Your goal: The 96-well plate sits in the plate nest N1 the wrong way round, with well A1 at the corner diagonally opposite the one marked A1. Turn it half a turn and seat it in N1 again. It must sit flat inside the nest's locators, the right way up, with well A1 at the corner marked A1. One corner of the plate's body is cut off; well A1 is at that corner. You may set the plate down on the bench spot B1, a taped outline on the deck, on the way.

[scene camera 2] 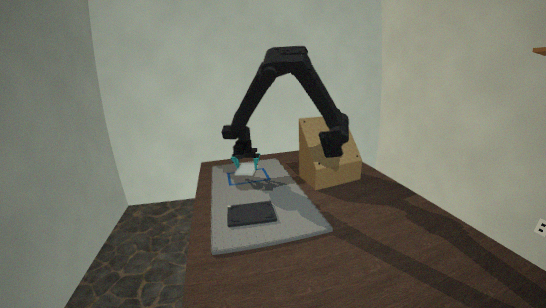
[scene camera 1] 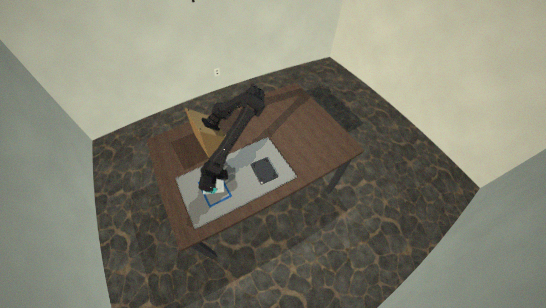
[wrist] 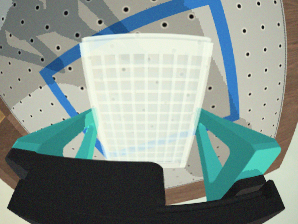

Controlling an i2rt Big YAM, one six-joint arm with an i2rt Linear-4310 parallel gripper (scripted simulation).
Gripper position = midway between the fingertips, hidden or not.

In view: the gripper (wrist: 146,113), a white 96-well plate (wrist: 148,135) and a dark plate nest N1 (scene camera 2: 252,213).
